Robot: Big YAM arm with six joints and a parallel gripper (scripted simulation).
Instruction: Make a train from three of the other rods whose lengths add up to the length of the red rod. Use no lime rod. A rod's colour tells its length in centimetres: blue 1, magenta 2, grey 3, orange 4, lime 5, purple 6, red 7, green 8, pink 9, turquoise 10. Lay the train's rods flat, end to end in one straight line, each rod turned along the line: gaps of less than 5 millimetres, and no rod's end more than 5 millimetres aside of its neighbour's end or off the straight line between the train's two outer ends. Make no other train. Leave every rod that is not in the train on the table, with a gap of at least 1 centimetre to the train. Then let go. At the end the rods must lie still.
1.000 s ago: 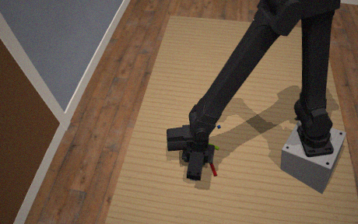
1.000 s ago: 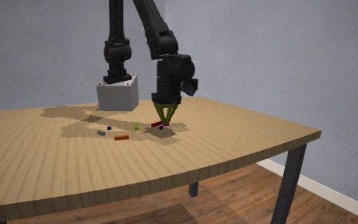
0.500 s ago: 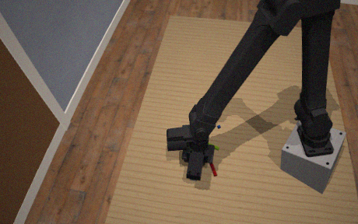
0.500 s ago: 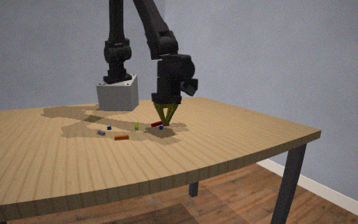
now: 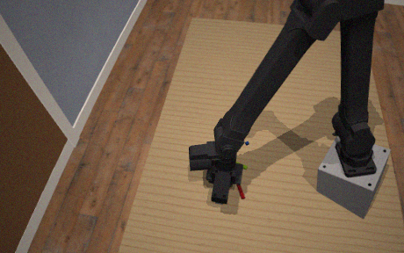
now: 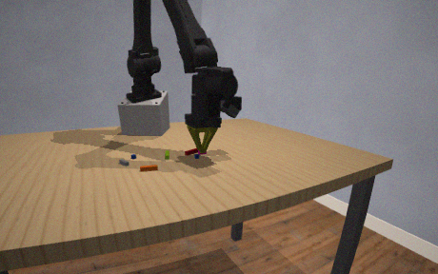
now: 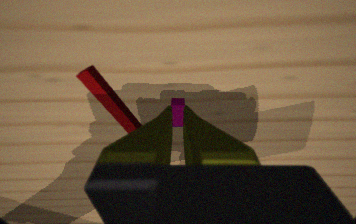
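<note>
Now: hand 10 mm above the magenta rod. From my hand the other things lie so: orange rod (160 mm to the right, 20 mm below, 10 mm ahead); then red rod (50 mm behind, 20 mm below, 10 mm to the left); then lime rod (70 mm to the right, 60 mm behind, 20 mm below).
</note>
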